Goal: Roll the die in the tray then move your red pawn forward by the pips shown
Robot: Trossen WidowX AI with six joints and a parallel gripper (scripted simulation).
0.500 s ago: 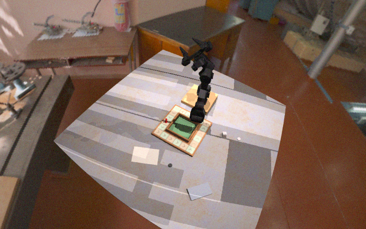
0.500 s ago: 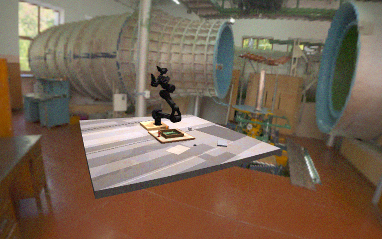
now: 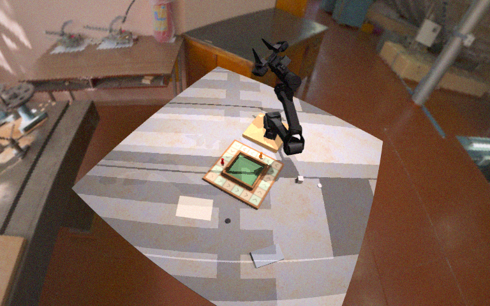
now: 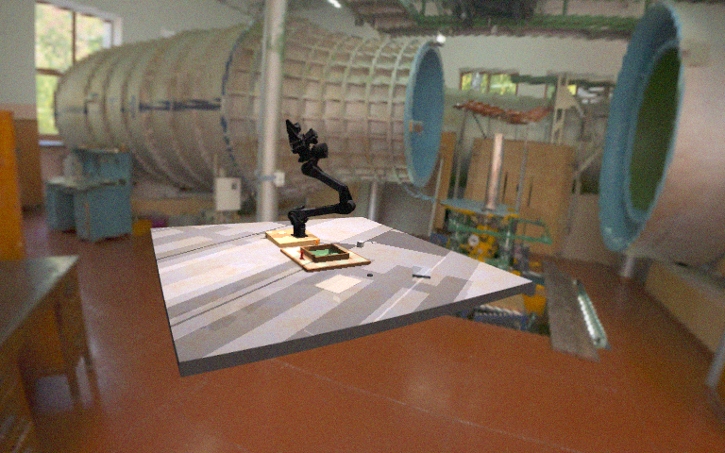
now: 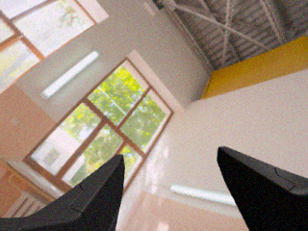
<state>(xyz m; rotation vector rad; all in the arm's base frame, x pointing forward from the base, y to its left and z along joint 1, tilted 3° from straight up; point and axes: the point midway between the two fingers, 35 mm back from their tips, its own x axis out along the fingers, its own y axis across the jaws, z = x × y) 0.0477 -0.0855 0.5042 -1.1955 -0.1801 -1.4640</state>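
Right now the white die is 130 mm ahead of my gripper tip, 350 mm to the left of it and 540 mm below it. From my gripper tip the other things lie so: orange pawn (80 mm ahead, 130 mm to the left, 520 mm below); green tray (200 mm ahead, 90 mm to the left, 540 mm below); red pawn (200 mm ahead, 30 mm to the right, 520 mm below).
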